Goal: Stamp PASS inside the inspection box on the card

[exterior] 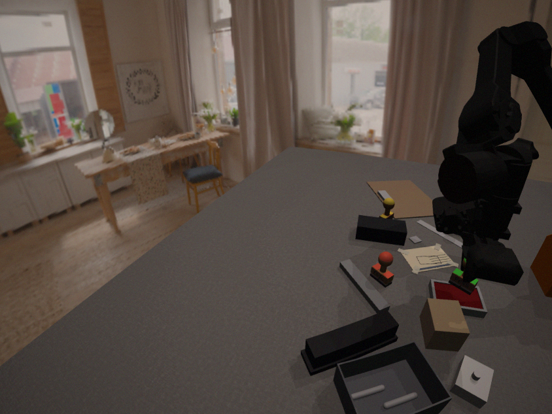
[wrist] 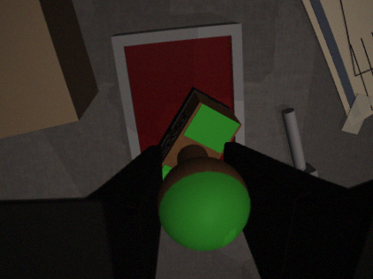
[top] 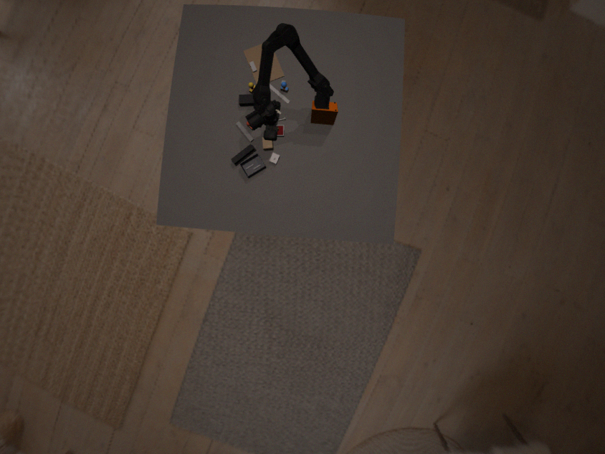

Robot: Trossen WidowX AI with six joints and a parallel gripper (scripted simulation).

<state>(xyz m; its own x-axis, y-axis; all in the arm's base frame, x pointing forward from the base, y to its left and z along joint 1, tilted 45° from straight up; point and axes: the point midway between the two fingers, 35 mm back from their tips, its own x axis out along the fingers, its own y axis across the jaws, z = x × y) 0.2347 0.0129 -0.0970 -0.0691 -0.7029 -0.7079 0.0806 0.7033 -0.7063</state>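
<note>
Now: the red ink pad 60 mm below my gripper tip. Also, from my gripper tip: green-knobbed pass stamp right at my gripper tip; then bolt 70 mm to the right, 50 mm below, 40 mm behind; then tan cube 80 mm to the left, 40 mm below, 40 mm ahead.
</note>
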